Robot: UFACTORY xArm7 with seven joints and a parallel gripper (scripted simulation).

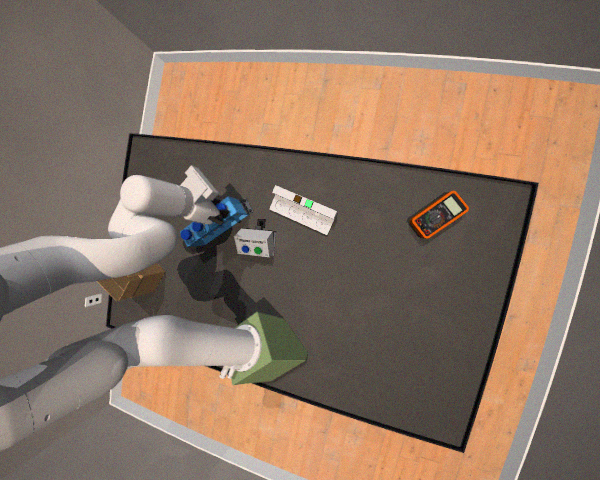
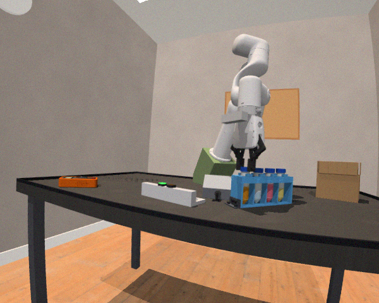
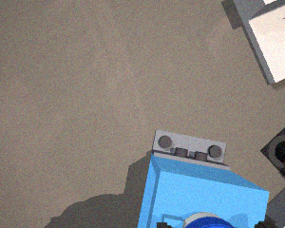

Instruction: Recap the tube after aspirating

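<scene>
My hand is 1 cm above the tube neck. Also, from my hand: blue cycle key: 11 cm behind, 10 cm to the right, 6 cm below; blue cap: 1 cm below; key housing: 8 cm behind, 11 cm to the right, 8 cm below.
</scene>
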